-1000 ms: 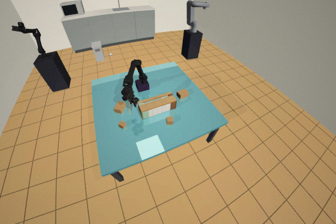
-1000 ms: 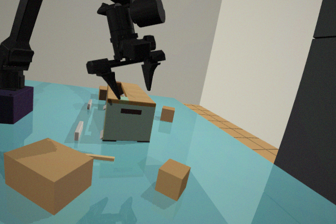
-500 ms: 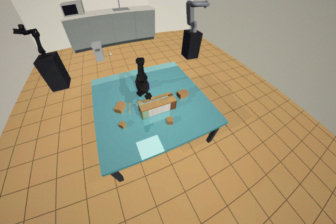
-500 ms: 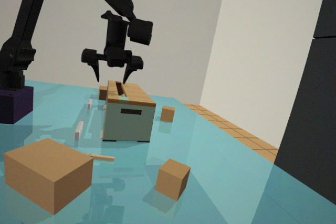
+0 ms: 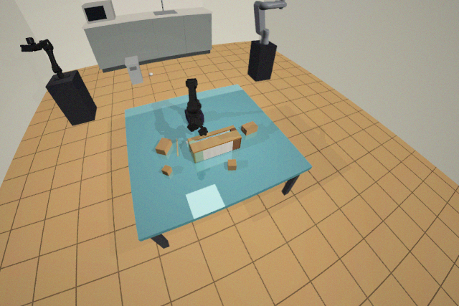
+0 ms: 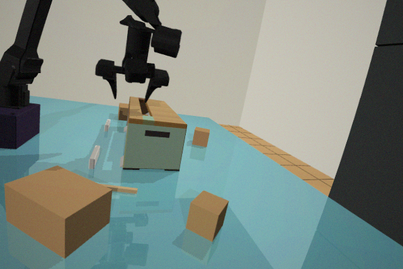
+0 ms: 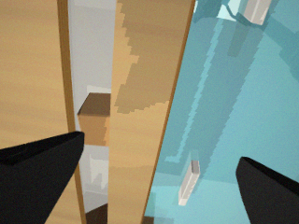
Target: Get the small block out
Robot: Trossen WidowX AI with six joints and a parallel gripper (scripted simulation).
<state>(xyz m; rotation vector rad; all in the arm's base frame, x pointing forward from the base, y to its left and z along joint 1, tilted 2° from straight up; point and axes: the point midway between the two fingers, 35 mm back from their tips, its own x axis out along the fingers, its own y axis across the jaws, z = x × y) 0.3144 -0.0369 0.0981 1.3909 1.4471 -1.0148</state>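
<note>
The tan block lies 40 mm ahead of my gripper tip, 40 mm to the left of it and 60 mm below it. The rest, counted from my gripper tip: clear-fronted box (30 mm ahead, 60 mm to the left, 90 mm below); then thin stick (50 mm behind, 220 mm to the right, 150 mm below).
</note>
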